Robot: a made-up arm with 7 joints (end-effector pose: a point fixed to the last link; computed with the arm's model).
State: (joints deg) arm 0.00 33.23 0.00 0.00 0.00 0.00 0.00
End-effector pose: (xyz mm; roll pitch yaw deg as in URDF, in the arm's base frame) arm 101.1 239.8 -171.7 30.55 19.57 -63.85
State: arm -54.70 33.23 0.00 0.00 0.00 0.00 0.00
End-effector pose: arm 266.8 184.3 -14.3 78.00 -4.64 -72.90
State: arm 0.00 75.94 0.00 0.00 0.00 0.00 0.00
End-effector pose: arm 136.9 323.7 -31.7 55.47 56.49 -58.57
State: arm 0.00 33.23 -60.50 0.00 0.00 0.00 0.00
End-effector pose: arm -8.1 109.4 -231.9 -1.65 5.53 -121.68
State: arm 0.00 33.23 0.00 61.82 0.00 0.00 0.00
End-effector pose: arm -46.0 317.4 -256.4 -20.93 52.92 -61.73
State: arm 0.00 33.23 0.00 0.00 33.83 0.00 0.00
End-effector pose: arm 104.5 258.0 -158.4 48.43 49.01 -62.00
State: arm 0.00 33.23 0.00 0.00 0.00 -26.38 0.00
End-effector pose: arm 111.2 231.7 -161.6 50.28 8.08 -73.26
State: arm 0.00 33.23 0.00 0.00 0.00 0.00 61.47
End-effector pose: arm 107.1 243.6 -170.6 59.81 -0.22 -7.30
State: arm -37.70 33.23 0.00 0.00 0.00 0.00 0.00
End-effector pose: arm 233.6 204.6 -79.2 63.00 1.97 -67.98
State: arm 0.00 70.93 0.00 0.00 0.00 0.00 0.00
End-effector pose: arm 132.0 319.8 -50.7 51.26 52.30 -60.76
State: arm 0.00 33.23 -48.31 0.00 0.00 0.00 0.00
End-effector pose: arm 24.9 127.9 -227.8 3.25 10.75 -111.09
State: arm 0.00 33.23 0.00 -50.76 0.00 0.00 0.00
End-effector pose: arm 91.4 157.6 -39.7 69.67 0.90 -84.81
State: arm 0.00 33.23 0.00 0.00 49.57 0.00 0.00
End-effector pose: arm 106.8 263.1 -149.2 62.68 62.03 -54.06
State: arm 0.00 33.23 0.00 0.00 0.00 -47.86 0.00
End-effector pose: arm 114.6 224.4 -151.0 67.30 1.54 -83.32
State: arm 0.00 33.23 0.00 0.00 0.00 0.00 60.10
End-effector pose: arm 107.0 243.5 -170.7 59.42 0.48 -8.41
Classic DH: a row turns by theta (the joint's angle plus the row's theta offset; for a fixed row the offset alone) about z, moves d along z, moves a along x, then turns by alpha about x. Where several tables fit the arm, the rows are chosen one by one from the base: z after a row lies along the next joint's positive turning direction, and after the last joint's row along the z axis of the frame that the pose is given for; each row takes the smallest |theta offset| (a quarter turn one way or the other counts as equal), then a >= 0, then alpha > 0; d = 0 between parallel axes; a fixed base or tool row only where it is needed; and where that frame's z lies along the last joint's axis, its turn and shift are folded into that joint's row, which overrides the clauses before.
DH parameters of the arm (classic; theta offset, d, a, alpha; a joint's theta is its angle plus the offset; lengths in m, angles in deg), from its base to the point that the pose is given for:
base (fixed): -4.07 0.0145 0.0106 -74.51
joint 1: -75.12 0.0999 -0.0062 -90
joint 2: 74 -0.0453 -0.021 90
joint 3: -90 -0.1978 0.0001 90
joint 4: 90 0.009 0.0076 -90
joint 5: 0 0.1516 -0.0153 90
joint 6: 90 -0.002 0.0264 90
joint 7: -88.04 -0.0215 0.007 31.33
tool (fixed): 32.32 -0.0017 0 0

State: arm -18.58 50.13 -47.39 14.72 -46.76 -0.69 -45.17
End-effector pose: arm 92.6 209.1 -214.9 -15.86 -20.37 -117.47
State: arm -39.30 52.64 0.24 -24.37 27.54 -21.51 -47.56
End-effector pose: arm 182.6 204.5 36.4 115.65 74.35 -56.91
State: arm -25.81 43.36 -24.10 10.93 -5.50 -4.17 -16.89
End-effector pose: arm 182.3 217.0 -165.3 24.87 24.10 -99.95
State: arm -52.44 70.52 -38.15 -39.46 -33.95 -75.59 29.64
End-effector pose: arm 120.6 120.9 16.1 118.79 -15.33 -160.04
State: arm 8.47 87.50 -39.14 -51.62 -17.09 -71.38 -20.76
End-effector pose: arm 28.6 145.0 -19.7 66.95 -4.21 -168.36
